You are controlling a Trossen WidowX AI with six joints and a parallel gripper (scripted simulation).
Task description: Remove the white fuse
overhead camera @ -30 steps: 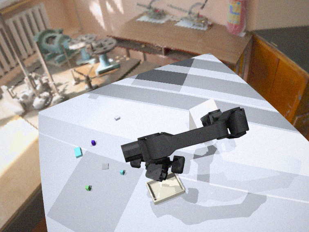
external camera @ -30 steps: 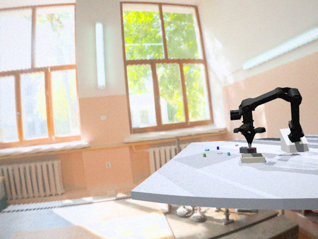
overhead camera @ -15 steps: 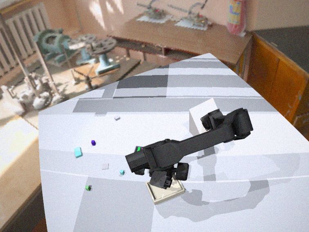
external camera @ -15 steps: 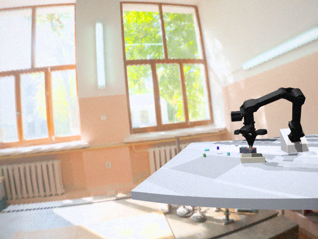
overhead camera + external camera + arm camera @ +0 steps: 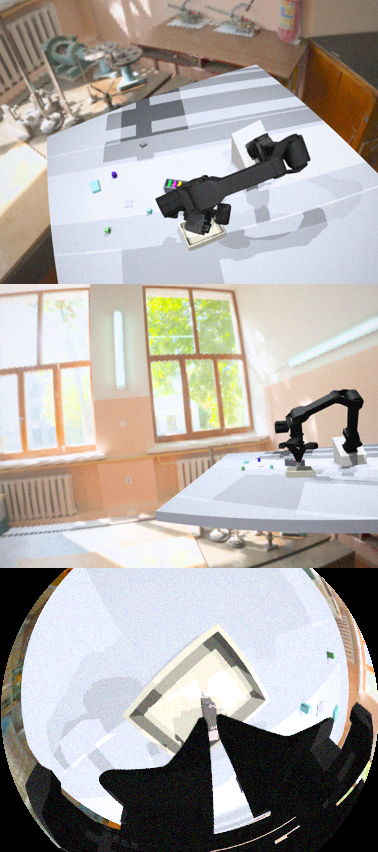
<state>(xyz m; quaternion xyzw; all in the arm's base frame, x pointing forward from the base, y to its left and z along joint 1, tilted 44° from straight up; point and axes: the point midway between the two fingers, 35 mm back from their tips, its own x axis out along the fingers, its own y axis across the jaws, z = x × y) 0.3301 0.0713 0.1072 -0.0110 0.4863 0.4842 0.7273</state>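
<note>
My gripper tip is 1 cm above the white fuse. From my gripper tip the other things lie so: teal cube 11 cm ahead, 17 cm to the right, 5 cm below; then cream tray 6 cm below; then green cube 28 cm ahead, 18 cm to the right, 5 cm below.
</note>
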